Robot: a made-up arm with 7 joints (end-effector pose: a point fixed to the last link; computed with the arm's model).
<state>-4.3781 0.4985 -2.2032 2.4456 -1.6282 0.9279 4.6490</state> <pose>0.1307 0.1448 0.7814 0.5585 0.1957 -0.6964</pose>
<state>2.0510 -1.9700 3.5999 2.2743 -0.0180 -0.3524 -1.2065</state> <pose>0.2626 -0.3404 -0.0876 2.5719 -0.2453 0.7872</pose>
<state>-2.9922 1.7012 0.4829 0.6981 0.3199 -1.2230 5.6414</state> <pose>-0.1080 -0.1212 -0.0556 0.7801 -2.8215 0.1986</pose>
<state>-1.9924 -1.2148 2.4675 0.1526 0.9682 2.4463 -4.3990</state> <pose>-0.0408 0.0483 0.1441 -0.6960 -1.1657 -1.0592</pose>
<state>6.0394 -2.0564 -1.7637 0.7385 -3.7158 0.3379 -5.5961</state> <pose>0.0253 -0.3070 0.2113 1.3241 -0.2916 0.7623</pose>
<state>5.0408 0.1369 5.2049 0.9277 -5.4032 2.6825 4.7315</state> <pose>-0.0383 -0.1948 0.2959 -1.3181 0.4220 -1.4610</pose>
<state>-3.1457 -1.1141 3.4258 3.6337 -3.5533 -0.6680 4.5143</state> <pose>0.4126 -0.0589 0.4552 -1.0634 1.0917 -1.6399</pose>
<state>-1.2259 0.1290 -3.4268 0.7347 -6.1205 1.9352 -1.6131</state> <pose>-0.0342 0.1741 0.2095 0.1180 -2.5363 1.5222</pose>
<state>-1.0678 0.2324 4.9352 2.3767 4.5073 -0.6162 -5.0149</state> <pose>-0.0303 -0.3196 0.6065 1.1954 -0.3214 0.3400</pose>
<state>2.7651 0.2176 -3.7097 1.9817 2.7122 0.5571 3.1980</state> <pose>0.1297 -0.2714 0.6865 0.5470 -0.0468 1.9314</pose>
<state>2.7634 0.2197 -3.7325 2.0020 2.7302 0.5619 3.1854</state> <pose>0.1183 -0.2719 0.6921 0.5095 -0.0577 1.9120</pose>
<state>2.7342 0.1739 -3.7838 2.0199 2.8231 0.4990 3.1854</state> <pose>0.1113 -0.2931 0.6771 0.5593 -0.1799 1.8802</pose>
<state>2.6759 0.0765 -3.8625 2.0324 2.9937 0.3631 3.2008</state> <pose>0.1066 -0.3307 0.6374 0.6859 -0.4209 1.8271</pose>
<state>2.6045 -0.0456 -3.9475 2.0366 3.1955 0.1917 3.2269</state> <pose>0.1000 -0.3670 0.5825 0.8244 -0.7205 1.7516</pose>
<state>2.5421 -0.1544 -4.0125 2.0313 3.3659 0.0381 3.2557</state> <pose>0.0934 -0.3899 0.5307 0.9261 -0.9907 1.6749</pose>
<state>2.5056 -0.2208 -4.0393 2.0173 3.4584 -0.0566 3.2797</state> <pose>0.0915 -0.4000 0.4956 0.9888 -1.1624 1.6232</pose>
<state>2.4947 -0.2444 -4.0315 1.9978 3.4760 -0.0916 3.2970</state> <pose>0.0952 -0.4027 0.4772 1.0325 -1.2336 1.6022</pose>
